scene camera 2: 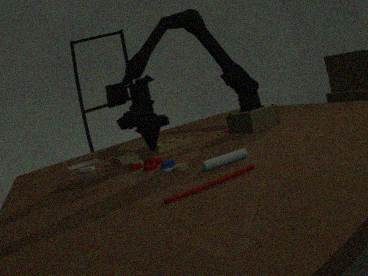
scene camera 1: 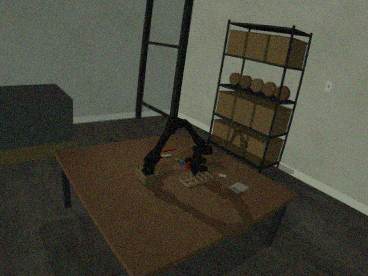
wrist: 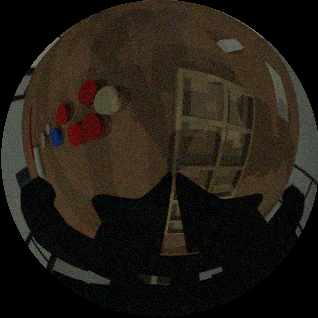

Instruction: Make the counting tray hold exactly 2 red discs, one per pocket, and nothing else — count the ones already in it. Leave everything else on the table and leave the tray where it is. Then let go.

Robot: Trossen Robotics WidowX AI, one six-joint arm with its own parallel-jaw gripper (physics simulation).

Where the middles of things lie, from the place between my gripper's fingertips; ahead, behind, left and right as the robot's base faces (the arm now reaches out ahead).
Labels:
Right now the wooden counting tray (wrist: 213, 122) is 5 cm to the right of my hand.

